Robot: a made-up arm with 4 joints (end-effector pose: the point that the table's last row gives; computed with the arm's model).
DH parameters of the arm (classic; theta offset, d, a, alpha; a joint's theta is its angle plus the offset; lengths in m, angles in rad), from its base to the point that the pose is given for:
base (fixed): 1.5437 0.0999 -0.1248 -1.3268
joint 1: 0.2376 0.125 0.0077 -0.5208
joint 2: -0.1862 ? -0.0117 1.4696
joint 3: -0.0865 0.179 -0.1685 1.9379
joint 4: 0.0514 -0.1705 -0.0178 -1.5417
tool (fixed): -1.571 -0.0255 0 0
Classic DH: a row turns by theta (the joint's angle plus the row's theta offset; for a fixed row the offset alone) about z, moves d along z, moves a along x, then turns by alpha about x.
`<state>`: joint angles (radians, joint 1 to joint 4).
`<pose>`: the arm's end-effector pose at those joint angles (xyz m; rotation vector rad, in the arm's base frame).
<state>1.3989 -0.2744 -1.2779 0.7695</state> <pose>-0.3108 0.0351 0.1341 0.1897 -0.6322 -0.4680</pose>
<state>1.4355 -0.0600 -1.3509 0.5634</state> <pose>-0.3199 0.0231 0.0692 -0.1266 -0.7812 -0.4515</pose>
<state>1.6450 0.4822 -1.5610 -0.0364</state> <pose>-0.3045 -0.1021 -0.0779 -0.9313 -1.2803 -0.4581</pose>
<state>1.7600 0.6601 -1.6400 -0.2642</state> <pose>-0.2829 -0.1746 -0.1024 -1.1652 -1.5043 -0.4722</pose>
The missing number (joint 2, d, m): -0.1295
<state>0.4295 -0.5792 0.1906 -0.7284</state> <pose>-0.1182 -0.3725 0.3075 -0.6112 -0.0158 0.4202</pose>
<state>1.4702 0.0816 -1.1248 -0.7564</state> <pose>-0.3565 -0.0063 0.1145 -1.5975 -0.4779 -0.7497</pose>
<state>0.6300 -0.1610 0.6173 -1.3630</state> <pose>-0.0529 -0.2107 0.4697 -1.9174 -0.3644 0.7936</pose>
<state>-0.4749 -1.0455 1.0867 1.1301</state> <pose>0.0323 -0.3813 -0.0364 1.8960 -0.1137 1.4564</pose>
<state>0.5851 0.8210 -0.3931 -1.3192</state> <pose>-0.3292 0.0299 0.2537 -2.3944 -0.1627 -0.6776</pose>
